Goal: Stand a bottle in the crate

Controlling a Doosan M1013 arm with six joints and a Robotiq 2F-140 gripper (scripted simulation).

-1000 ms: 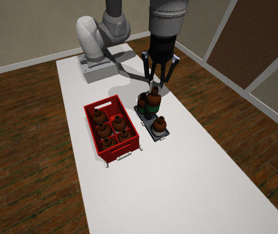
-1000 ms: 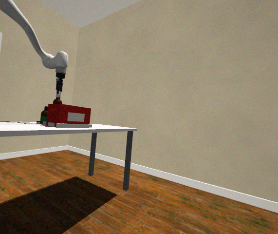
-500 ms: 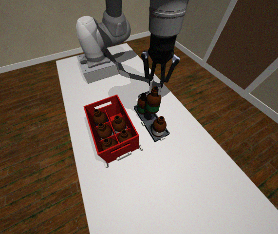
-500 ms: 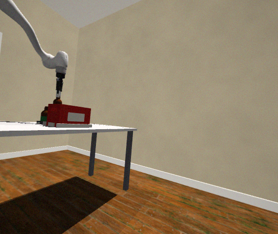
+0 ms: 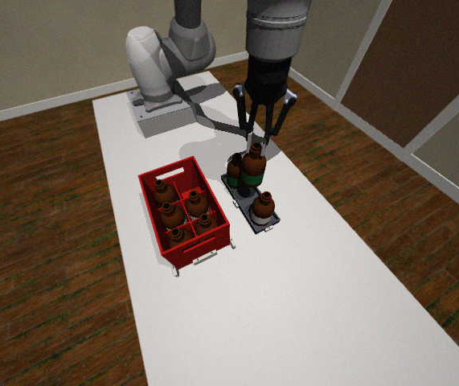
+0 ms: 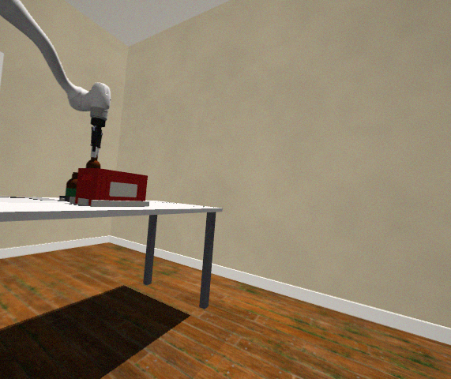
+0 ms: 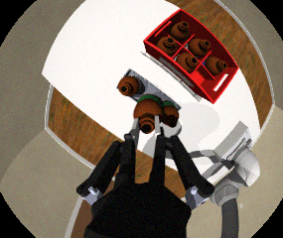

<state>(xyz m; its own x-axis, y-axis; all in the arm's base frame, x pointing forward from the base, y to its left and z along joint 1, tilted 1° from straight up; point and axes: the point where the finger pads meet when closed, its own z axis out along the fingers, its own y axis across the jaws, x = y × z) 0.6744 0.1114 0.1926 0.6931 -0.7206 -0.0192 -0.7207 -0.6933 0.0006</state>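
Now: the bottle 90 mm below my hand. Also, from my hand: red crate (240 mm to the right, 210 mm below, 20 mm behind); dark tray (280 mm below).
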